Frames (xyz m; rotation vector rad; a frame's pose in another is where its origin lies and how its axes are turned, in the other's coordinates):
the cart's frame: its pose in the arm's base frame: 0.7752 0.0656 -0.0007 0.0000 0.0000 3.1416
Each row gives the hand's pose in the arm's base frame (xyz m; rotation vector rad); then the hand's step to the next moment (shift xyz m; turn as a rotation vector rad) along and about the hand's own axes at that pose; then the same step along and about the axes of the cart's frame.
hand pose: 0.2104 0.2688 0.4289 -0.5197 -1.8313 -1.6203
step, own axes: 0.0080 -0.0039 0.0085 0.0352 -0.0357 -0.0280
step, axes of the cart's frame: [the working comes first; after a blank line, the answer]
step, axes of the arm's base frame: -0.0100 0.0068 0.0022 -0.0436 -0.0373 -0.0009

0.0100 -0.0068 0.0022 0.0436 0.0373 -0.0009
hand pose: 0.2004 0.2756 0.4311 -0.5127 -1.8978 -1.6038
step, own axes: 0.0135 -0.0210 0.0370 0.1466 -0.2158 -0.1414
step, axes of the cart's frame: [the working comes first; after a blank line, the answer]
step, axes of the arm's base frame: -0.0305 0.0309 -0.0103 -0.2195 -0.1929 -0.0514

0.0305 -0.0309 -0.0103 0.2195 0.1929 -0.0514
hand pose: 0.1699 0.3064 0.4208 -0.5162 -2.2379 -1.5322
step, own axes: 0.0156 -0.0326 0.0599 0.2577 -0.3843 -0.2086
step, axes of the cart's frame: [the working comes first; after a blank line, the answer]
step, axes of the arm's base frame: -0.0357 0.0464 -0.0382 -0.3923 -0.3034 -0.1077

0.0357 -0.0464 -0.0382 0.3924 0.3034 -0.1077
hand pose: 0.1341 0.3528 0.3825 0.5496 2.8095 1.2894
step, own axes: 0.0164 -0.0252 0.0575 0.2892 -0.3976 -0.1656
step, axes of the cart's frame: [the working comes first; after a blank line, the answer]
step, axes of the arm's base frame: -0.0149 0.0322 -0.0543 -0.4198 -0.2700 -0.1415

0.0149 -0.0322 -0.0543 0.4198 0.2700 -0.1415
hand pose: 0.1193 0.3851 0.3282 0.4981 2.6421 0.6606
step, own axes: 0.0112 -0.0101 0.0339 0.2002 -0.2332 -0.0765
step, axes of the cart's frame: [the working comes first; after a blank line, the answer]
step, axes of the arm's base frame: 0.0024 0.0090 -0.0359 -0.2639 -0.1378 -0.1080

-0.0024 -0.0090 -0.0359 0.2639 0.1378 -0.1080
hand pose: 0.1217 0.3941 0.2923 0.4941 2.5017 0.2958
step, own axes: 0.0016 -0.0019 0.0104 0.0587 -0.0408 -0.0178
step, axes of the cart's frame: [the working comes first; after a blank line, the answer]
step, axes of the arm's base frame: 0.0042 0.0000 -0.0098 -0.0670 -0.0149 -0.0269

-0.0042 0.0000 -0.0098 0.0670 0.0149 -0.0269
